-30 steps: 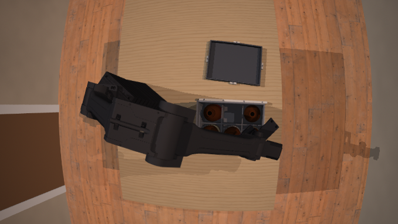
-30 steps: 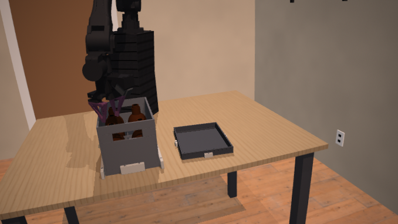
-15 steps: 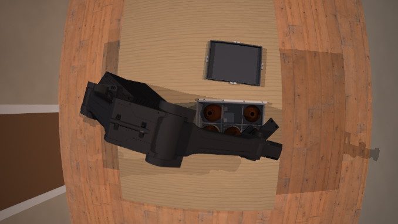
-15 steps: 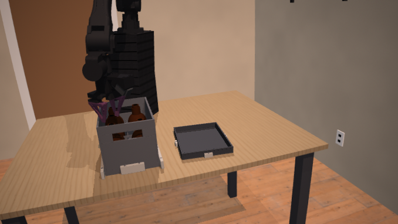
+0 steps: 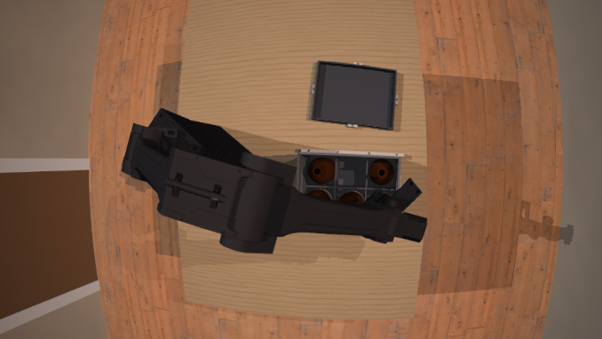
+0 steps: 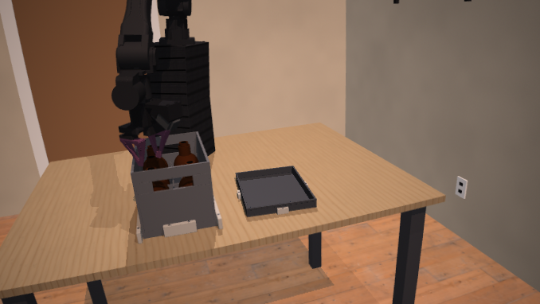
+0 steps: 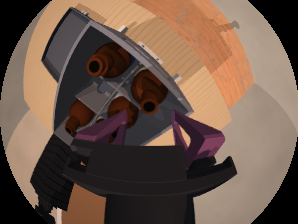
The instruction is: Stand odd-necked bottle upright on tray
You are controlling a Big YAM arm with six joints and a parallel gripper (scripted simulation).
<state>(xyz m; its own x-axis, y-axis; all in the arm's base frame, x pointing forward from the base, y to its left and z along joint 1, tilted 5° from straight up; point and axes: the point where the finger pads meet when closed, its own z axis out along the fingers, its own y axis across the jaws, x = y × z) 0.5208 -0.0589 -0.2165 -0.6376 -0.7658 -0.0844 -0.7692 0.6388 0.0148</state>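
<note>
My hand is 10 cm past the grey crate, 4 cm to the right of it and 11 cm above it. The rest, counted from my hand: dark tray (12 cm behind, 32 cm to the left, 18 cm below).
</note>
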